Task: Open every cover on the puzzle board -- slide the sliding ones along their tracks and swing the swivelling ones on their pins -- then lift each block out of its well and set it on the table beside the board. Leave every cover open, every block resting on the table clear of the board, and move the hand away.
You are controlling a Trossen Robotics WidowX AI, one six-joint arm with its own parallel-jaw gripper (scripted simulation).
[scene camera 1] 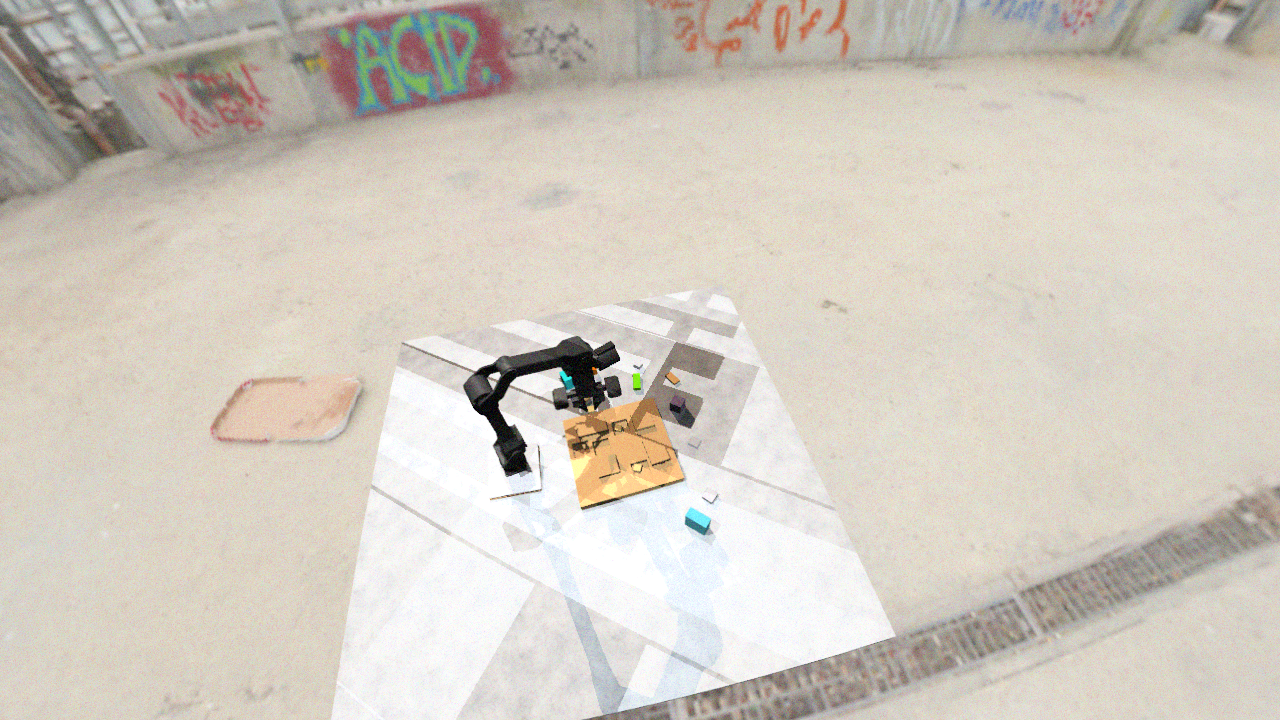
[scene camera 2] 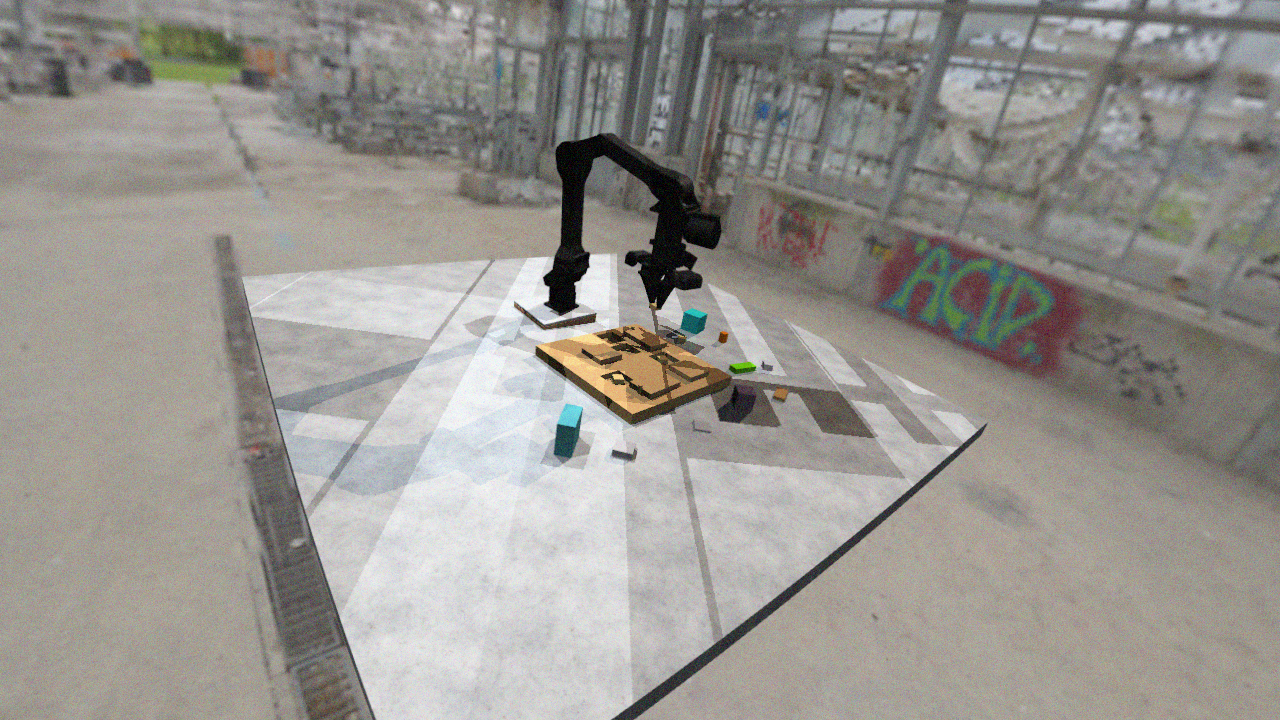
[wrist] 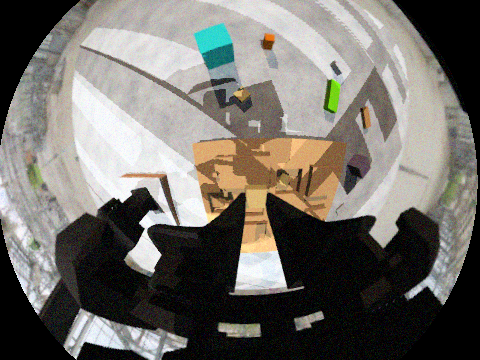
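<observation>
My gripper [scene camera 2: 655, 306] is carrying a small tan cube, and you'd find my gripper at [scene camera 1: 591, 409] and at [wrist: 255, 197] too. There's a teal block [scene camera 2: 568, 426], but the wrist view does not show the teal block, since it's hidden by my gripper. I can also see a teal cube [wrist: 214, 43]. And there's a tan wooden puzzle board [scene camera 2: 565, 356], the same tan wooden puzzle board [scene camera 1: 627, 445] that is also at [wrist: 292, 156].
</observation>
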